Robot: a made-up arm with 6 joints. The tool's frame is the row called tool. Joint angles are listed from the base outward.
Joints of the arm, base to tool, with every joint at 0 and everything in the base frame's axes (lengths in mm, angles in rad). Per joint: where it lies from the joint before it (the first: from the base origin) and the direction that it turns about. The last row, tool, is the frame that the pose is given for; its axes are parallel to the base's.
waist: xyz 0 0 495 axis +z
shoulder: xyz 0 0 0 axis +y
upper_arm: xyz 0 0 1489 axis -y
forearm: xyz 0 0 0 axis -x
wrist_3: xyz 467 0 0 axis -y
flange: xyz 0 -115 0 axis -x
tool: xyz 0 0 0
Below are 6 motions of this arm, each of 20 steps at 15 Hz.
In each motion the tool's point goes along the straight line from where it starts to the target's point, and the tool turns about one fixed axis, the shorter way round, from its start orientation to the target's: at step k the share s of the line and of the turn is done. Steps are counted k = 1, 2, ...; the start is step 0. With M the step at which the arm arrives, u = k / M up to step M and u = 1 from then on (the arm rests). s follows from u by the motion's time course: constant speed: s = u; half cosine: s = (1 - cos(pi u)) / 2; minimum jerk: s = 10 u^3 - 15 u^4 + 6 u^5.
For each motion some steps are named. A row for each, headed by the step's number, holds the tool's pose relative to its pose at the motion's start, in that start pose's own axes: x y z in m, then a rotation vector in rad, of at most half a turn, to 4 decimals.
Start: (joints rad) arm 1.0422 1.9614 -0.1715 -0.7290 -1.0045 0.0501
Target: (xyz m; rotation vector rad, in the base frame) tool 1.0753 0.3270 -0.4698 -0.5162 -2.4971 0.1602
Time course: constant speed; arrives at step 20
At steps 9, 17, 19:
9: -0.0813 -0.2876 0.1249 -0.1095 0.3836 0.3167
17: -0.1536 -0.5433 0.2359 -0.2069 0.7246 0.5982
19: -0.1717 -0.6073 0.2636 -0.2312 0.8098 0.6685

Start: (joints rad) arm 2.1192 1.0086 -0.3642 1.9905 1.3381 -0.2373
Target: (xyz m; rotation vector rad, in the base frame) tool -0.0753 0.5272 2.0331 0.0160 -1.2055 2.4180
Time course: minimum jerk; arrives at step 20
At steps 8, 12, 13, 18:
8: -0.0814 0.3325 0.3523 -0.2231 0.0456 -0.4507
12: -0.1751 0.7149 0.7576 -0.4797 0.0981 -0.9692
13: -0.1962 0.8011 0.8489 -0.5375 0.1099 -1.0860
18: -0.2543 1.0384 1.1004 -0.6967 0.1425 -1.4078

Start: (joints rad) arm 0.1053 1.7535 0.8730 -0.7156 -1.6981 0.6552
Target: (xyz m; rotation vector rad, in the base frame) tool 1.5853 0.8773 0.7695 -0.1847 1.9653 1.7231
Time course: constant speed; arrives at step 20
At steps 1, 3, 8, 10, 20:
1: 0.0089 0.0614 0.0005 -0.0275 0.0172 -0.0092
3: 0.0266 0.1841 0.0014 -0.0824 0.0517 -0.0275
8: 0.0710 0.4909 0.0037 -0.2196 0.1379 -0.0733
10: 0.0888 0.6137 0.0046 -0.2745 0.1724 -0.0916
20: 0.1776 1.2273 0.0093 -0.5490 0.3448 -0.1832

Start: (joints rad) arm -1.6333 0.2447 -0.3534 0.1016 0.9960 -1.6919
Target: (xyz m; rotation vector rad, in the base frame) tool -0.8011 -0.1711 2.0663 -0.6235 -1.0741 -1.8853
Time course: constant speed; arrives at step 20
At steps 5, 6, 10, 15, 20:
5: -0.1003 0.1492 0.1512 -0.3388 -0.2266 0.0223
6: -0.1203 0.1790 0.1814 -0.4066 -0.2719 0.0267
10: -0.2005 0.2984 0.3024 -0.6776 -0.4531 0.0445
15: -0.3008 0.4476 0.4536 -1.0165 -0.6797 0.0668
20: -0.4011 0.5968 0.6047 -1.3553 -0.9062 0.0890

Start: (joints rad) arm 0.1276 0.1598 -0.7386 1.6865 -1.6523 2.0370
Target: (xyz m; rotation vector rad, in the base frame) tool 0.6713 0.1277 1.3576 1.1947 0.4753 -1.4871
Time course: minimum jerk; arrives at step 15
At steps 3, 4, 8, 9, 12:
3: -0.0039 -0.0182 -0.0001 -0.0598 0.0296 -0.0652
4: -0.0082 -0.0383 -0.0001 -0.1258 0.0622 -0.1371
8: -0.0380 -0.1765 -0.0006 -0.5803 0.2870 -0.6328
9: -0.0461 -0.2143 -0.0008 -0.7044 0.3484 -0.7681
12: -0.0636 -0.2957 -0.0010 -0.9722 0.4808 -1.0602

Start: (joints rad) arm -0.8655 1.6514 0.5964 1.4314 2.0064 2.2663
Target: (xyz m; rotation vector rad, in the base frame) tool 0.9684 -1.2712 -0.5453 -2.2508 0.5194 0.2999
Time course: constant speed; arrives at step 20
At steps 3, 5, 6, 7, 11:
3: -0.0430 -0.0099 0.0809 0.0547 -0.0066 0.2047
5: -0.0717 -0.0165 0.1349 0.0912 -0.0109 0.3411
6: -0.0860 -0.0197 0.1619 0.1095 -0.0131 0.4093
7: -0.1004 -0.0230 0.1889 0.1277 -0.0153 0.4776
11: -0.1578 -0.0362 0.2968 0.2007 -0.0240 0.7505

